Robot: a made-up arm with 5 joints.
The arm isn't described. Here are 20 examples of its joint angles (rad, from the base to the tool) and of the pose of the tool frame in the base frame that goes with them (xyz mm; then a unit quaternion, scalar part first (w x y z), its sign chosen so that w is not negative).
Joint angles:
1: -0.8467 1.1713 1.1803 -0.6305 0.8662
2: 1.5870 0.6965 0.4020 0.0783 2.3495
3: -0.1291 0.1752 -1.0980 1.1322 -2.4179
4: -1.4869 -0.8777 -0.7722 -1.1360 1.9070
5: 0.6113 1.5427 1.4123 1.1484 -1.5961
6: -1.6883 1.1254 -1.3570 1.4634 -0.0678
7: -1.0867 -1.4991 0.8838 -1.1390 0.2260
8: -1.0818 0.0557 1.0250 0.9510 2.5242
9: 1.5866 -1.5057 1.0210 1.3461 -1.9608
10: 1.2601 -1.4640 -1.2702 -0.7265 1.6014
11: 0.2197 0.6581 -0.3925 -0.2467 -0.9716
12: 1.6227 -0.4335 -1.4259 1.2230 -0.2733
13: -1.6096 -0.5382 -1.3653 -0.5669 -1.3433
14: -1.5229 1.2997 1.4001 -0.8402 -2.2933
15: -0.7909 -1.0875 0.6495 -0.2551 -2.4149
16: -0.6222 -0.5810 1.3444 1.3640 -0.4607
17: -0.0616 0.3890 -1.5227 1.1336 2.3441
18: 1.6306 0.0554 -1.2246 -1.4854 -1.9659
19: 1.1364 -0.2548 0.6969 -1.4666 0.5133
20: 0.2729 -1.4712 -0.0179 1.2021 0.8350
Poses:
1: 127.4 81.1 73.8 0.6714 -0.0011 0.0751 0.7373
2: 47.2 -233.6 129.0 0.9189 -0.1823 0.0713 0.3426
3: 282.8 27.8 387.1 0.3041 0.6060 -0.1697 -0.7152
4: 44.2 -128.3 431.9 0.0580 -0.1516 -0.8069 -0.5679
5: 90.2 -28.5 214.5 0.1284 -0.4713 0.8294 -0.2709
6: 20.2 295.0 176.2 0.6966 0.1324 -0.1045 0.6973
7: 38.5 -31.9 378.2 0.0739 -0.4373 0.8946 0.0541
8: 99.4 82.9 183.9 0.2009 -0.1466 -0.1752 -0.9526
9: 50.4 -38.9 226.4 0.2113 -0.0729 0.3396 0.9136
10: -26.1 239.9 254.5 0.8018 0.5779 0.0959 0.1182
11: 368.9 -72.6 265.8 0.5809 0.2729 -0.6450 -0.4147
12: 48.3 -51.1 472.8 0.2537 -0.5406 -0.7106 -0.3721
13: 58.7 -95.3 470.0 0.4322 -0.8983 0.0630 0.0472
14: 58.9 81.3 83.0 0.9078 -0.1346 -0.0509 -0.3940
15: 110.4 55.2 387.2 0.2848 0.9038 0.0511 -0.3154
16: 71.6 10.8 204.2 0.9600 -0.1473 0.2319 0.0542
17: 295.4 12.9 397.9 0.2703 -0.6355 -0.3101 0.6534
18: 48.3 -44.7 458.1 0.1285 0.1635 -0.8410 0.4995
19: 121.5 -152.5 375.0 0.2547 -0.6911 -0.6705 -0.0889
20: 43.0 0.7 360.5 0.5791 -0.4046 -0.6912 0.1520
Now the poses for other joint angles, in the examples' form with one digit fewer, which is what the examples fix.
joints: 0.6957 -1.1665 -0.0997 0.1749 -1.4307
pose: 44 5 444 0.110 0.371 -0.898 -0.210
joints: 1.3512 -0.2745 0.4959 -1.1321 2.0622
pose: 90 -174 389 0.306 -0.940 0.105 0.105
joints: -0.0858 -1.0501 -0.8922 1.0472 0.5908
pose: 7 -6 444 0.315 -0.213 -0.919 0.102
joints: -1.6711 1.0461 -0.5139 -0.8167 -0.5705
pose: 21 336 219 0.519 0.729 -0.330 0.301
